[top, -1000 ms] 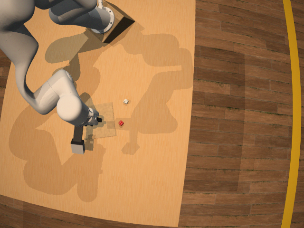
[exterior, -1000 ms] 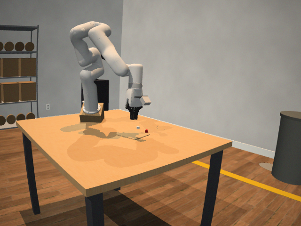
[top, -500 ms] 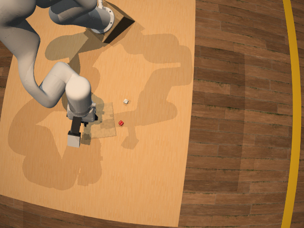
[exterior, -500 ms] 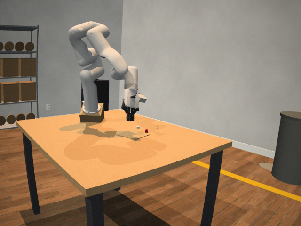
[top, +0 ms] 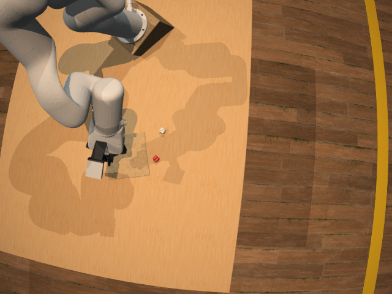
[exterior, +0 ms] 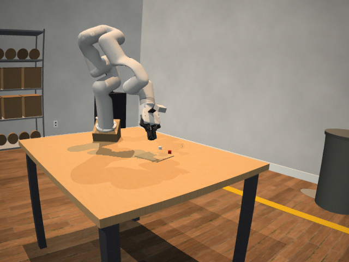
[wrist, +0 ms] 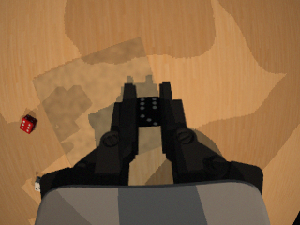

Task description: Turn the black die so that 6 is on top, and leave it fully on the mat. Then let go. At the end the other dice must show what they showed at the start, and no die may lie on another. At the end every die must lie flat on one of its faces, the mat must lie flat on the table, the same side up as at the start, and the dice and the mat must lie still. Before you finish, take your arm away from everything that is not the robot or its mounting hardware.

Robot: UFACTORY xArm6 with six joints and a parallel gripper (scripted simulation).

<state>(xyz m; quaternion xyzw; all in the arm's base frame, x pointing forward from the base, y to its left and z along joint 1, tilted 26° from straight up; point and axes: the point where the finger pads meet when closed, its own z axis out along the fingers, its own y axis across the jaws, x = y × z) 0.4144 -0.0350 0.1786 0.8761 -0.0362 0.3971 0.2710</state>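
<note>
The tan mat lies 1 cm behind my hand, 4 cm to the left of it and 11 cm below it. From my hand the other things lie so: red die (1 cm ahead, 14 cm to the left, 11 cm below); then black die (2 cm below); then white die (8 cm behind, 17 cm to the left, 11 cm below).
</note>
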